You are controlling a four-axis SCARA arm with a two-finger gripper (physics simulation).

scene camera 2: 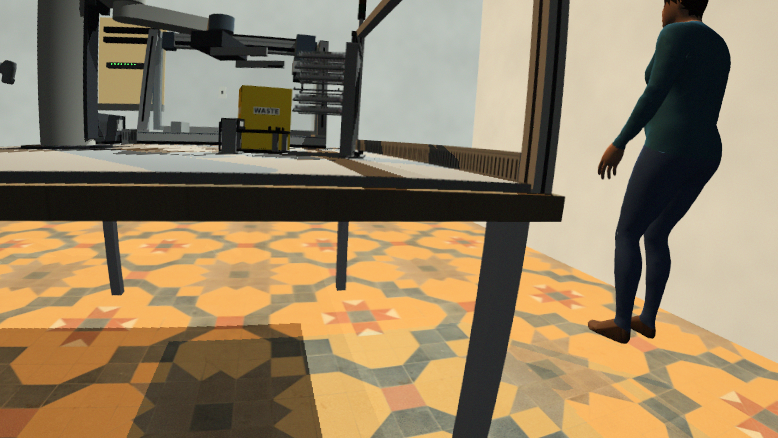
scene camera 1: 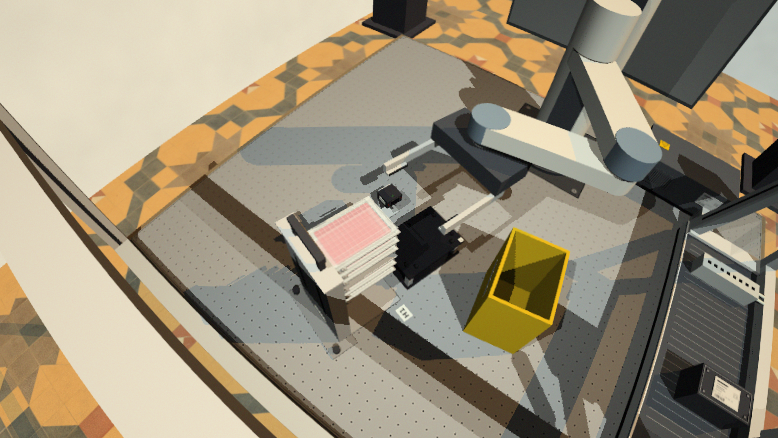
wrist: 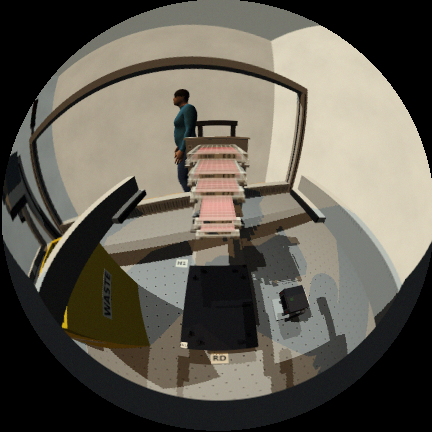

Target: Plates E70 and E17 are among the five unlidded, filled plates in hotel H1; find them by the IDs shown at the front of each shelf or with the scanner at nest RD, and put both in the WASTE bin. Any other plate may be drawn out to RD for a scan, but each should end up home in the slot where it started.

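Frame: origin at the arm's base, x right, y up, z back, level; centimetres.
Seen in the pictures: gripper, between the fingertips: point(scene camera 2: 276, 58) point(scene camera 1: 412, 197) point(wrist: 217, 180).
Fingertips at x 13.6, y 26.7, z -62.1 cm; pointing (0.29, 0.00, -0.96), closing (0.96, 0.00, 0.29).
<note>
A point is followed by its place in that frame.
Hotel H1 point(scene camera 1: 333, 278) {x 13.3, y 29.9, z -83.3 cm} point(scene camera 2: 350, 103) {x 26.2, y 14.7, z -80.6 cm} stands upright with several plates stacked on its shelves. The top plate point(scene camera 1: 353, 231) {x 16.9, y 28.0, z -74.5 cm} is pink and unlidded; pink plates point(wrist: 217, 167) {x 16.5, y 25.1, z -71.8 cm} also show one above another in the wrist view. No plate ID is readable. Nest RD point(scene camera 1: 427, 261) {x 8.0, y 7.3, z -61.1 cm} point(wrist: 217, 320) {x 11.3, y 7.3, z -54.6 cm} is black and bears no plate. The yellow WASTE bin point(scene camera 1: 500, 329) {x -12.2, y 10.7, z -66.6 cm} point(scene camera 2: 266, 97) {x -5.1, y 17.9, z -59.5 cm} point(wrist: 122, 305) {x -5.1, y 8.9, z -59.1 cm} stands beside it. My gripper point(scene camera 1: 420, 199) {x 13.6, y 26.7, z -62.1 cm} point(scene camera 2: 274, 57) {x 13.6, y 26.7, z -62.1 cm} point(wrist: 217, 180) {x 13.6, y 26.7, z -62.1 cm} is open, with nothing between its fingers. It hangs above the RD side of the hotel, its fingertips short of the plates. The bin's floor is partly hidden.
A small black scanner-like box point(scene camera 1: 389, 194) {x 24.5, y 9.6, z -52.9 cm} point(wrist: 294, 299) {x 24.2, y 9.6, z -52.4 cm} stands beside RD. A ribbed tray area point(scene camera 1: 702, 326) {x -54.4, y 6.2, z -35.6 cm} with a black labelled box point(scene camera 1: 721, 394) {x -56.5, y 13.3, z -53.8 cm} lies right of the bench. A frame point(wrist: 185, 61) {x 14.3, y 59.2, z -100.4 cm} spans behind the hotel. A person point(scene camera 2: 685, 97) point(wrist: 185, 120) stands outside the bench.
</note>
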